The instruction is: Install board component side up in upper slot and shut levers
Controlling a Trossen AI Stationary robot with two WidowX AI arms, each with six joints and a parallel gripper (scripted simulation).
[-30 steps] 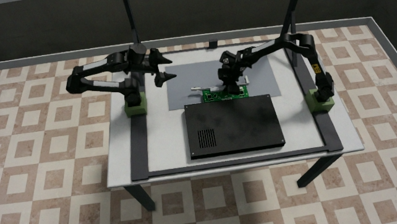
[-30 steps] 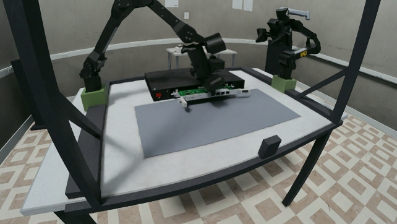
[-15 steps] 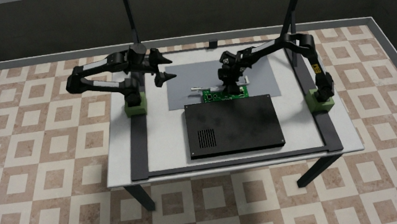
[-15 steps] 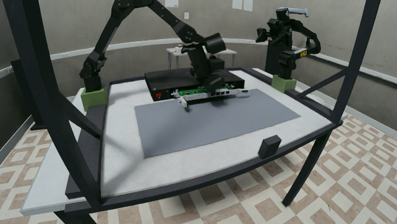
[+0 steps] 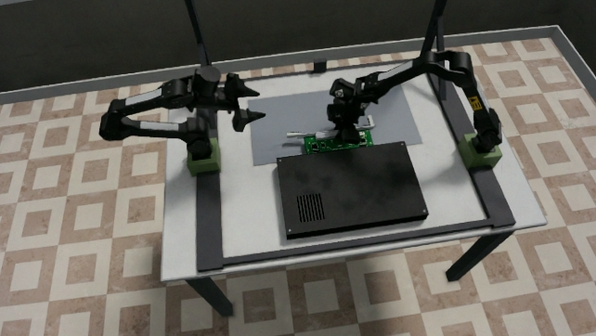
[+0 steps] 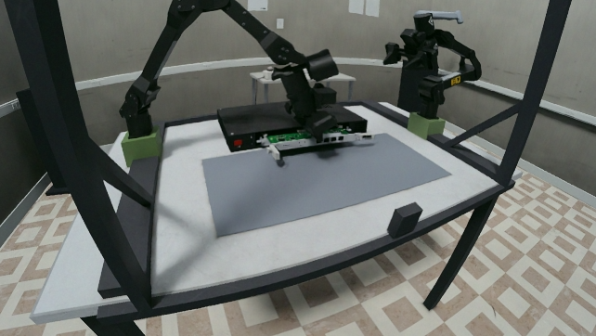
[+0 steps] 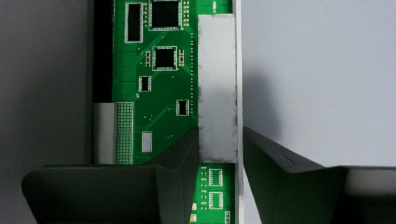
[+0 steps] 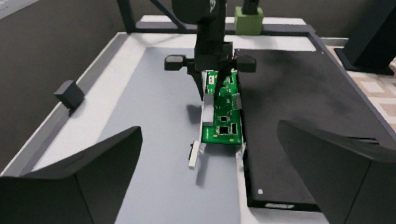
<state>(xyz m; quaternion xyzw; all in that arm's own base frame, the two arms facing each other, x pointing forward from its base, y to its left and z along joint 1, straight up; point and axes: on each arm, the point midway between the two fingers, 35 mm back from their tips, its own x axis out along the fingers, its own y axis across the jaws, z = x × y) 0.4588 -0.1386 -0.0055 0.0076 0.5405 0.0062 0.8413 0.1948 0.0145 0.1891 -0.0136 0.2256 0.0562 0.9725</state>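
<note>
The grey mat is 9 cm behind my left hand, 8 cm below it and 2 cm to the right of it. From my left hand the other things lie so: black enclosure: 18 cm ahead, 3 cm below, 1 cm to the left.
</note>
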